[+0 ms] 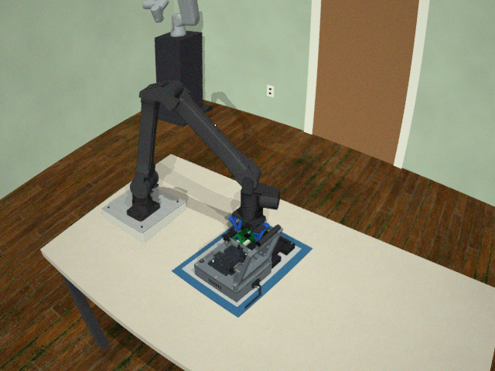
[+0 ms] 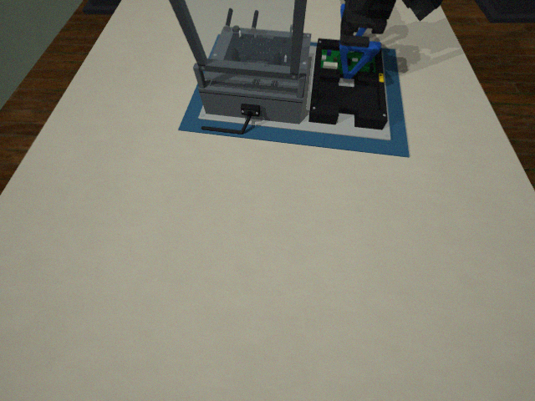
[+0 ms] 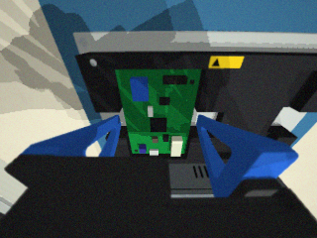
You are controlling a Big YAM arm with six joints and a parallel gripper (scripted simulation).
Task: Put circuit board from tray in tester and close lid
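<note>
Now: the green circuit board right at my hand. Round my hand: tester lid: 190 mm to the right, 160 mm ahead, 160 mm above.
</note>
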